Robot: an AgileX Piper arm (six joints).
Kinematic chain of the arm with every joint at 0, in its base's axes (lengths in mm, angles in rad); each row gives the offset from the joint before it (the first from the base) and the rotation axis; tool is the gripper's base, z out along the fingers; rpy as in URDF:
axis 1: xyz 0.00 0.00 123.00 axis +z
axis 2: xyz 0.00 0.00 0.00 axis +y
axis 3: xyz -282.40 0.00 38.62 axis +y
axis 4: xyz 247.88 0.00 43.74 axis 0.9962 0 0.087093
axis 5: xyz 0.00 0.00 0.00 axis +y
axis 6: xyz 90.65 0.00 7.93 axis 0.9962 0 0.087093
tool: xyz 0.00 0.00 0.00 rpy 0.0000 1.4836 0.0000
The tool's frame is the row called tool.
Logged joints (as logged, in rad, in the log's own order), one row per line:
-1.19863, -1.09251, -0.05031, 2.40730, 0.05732, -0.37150
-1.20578, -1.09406, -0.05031, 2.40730, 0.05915, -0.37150
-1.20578, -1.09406, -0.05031, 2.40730, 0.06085, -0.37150
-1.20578, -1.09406, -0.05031, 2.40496, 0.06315, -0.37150
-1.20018, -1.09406, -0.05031, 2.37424, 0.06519, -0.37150
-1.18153, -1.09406, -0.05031, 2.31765, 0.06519, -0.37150
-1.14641, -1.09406, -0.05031, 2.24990, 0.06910, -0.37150
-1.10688, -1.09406, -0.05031, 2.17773, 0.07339, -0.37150
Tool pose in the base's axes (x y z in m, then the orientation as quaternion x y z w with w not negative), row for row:
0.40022, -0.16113, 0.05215, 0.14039, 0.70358, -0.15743, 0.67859
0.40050, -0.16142, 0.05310, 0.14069, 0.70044, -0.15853, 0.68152
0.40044, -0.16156, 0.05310, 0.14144, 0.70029, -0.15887, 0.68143
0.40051, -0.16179, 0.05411, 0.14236, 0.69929, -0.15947, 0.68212
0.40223, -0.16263, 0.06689, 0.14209, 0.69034, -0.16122, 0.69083
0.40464, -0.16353, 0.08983, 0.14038, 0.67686, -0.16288, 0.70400
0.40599, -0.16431, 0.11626, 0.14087, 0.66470, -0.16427, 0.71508
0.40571, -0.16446, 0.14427, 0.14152, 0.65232, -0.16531, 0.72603
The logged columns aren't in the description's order. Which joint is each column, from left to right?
Columns, left to right: axis 5, axis 3, axis 6, axis 2, axis 4, axis 1.
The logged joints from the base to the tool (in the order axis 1, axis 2, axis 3, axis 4, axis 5, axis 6), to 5 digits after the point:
-0.37150, 2.40730, -1.09251, 0.05732, -1.19863, -0.05031
-0.37150, 2.40730, -1.09406, 0.05915, -1.20578, -0.05031
-0.37150, 2.40730, -1.09406, 0.06085, -1.20578, -0.05031
-0.37150, 2.40496, -1.09406, 0.06315, -1.20578, -0.05031
-0.37150, 2.37424, -1.09406, 0.06519, -1.20018, -0.05031
-0.37150, 2.31765, -1.09406, 0.06519, -1.18153, -0.05031
-0.37150, 2.24990, -1.09406, 0.06910, -1.14641, -0.05031
-0.37150, 2.17773, -1.09406, 0.07339, -1.10688, -0.05031

